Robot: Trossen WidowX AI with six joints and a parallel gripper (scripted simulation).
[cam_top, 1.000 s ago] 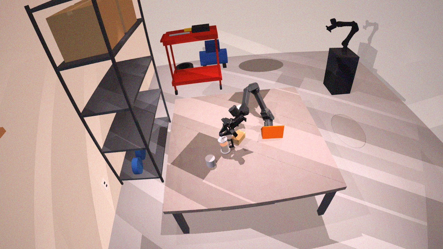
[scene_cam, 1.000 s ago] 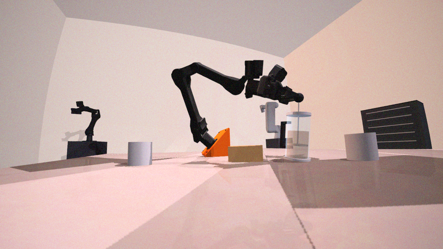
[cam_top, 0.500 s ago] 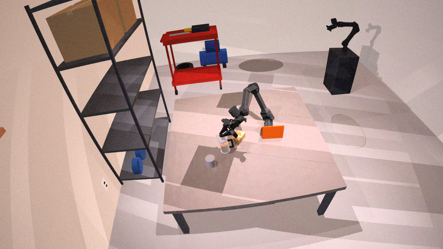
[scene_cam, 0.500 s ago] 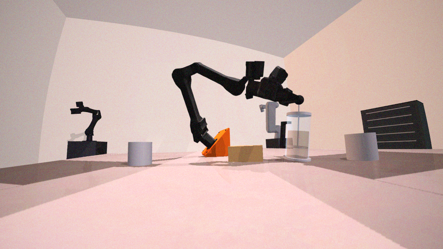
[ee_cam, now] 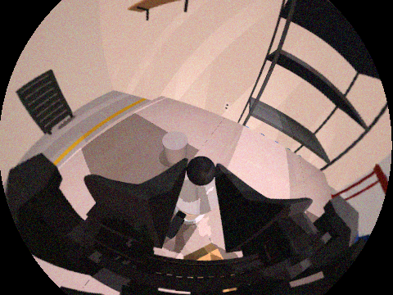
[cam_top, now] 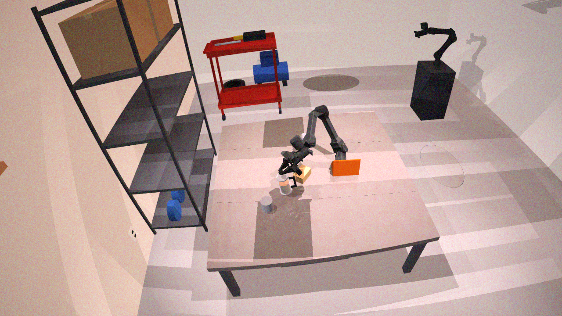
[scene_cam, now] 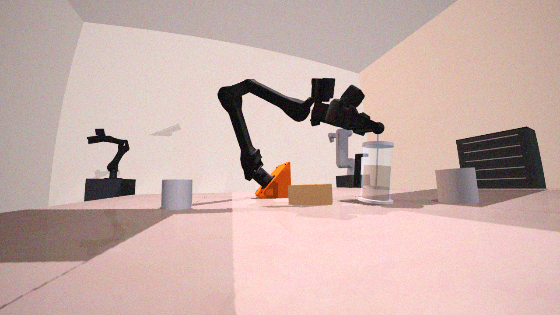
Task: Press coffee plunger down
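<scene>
Now: gripper tip 9 cm above the glass coffee press, 3 cm past it and 1 cm to the left of it. The rest, counted from my gripper tip: tan box (16 cm below, 14 cm behind, 12 cm to the right).
</scene>
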